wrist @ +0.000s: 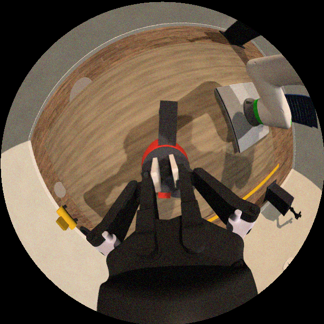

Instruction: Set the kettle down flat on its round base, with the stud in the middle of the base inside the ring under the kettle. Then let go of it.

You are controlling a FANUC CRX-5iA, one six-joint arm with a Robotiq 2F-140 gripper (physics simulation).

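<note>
The kettle (pixel 150 151) shows in the middle of the wrist view, seen from above. It has a red body, a dark top and a long black handle that points toward the top of the view; a small red part shows at its lower side. My gripper (pixel 164 163) is shut on the kettle, its two pale pads on either side of a dark part at the top. A dark rounded edge, seemingly of the round base (pixel 176 193), shows below the kettle, largely hidden by it and the fingers. The stud and the ring under the kettle are hidden, and the gap between kettle and base cannot be told.
The robot's grey mounting plate (pixel 231 112) and white arm (pixel 270 92) are at the upper right of the wooden table (pixel 110 95). A yellow line (pixel 257 189) runs at the lower right. A black box (pixel 280 198) is at the right edge, a yellow device (pixel 65 218) at the left edge.
</note>
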